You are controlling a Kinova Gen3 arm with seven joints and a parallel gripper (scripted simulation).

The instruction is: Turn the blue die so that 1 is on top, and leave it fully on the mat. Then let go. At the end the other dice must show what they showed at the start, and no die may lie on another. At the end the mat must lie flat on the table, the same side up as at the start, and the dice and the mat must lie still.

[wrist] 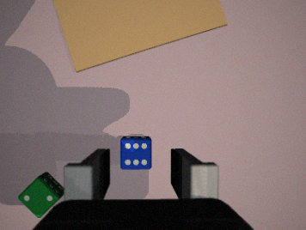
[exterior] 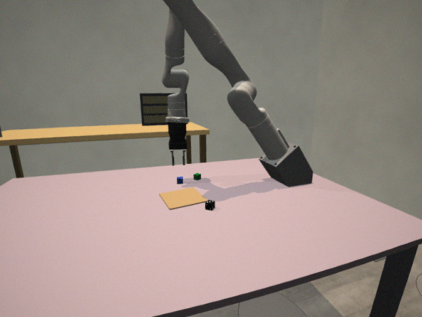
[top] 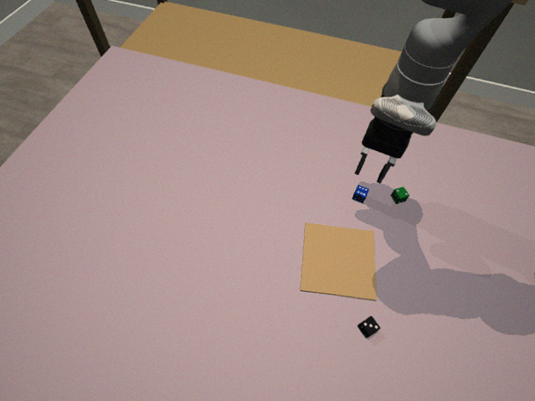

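My hand is 90 mm above the blue die. The rest, counted from my hand: tan mat: 160 mm to the left, 100 mm below, 30 mm ahead; black die: 270 mm to the left, 90 mm below, 40 mm behind; green die: 90 mm below, 90 mm behind, 20 mm to the right.
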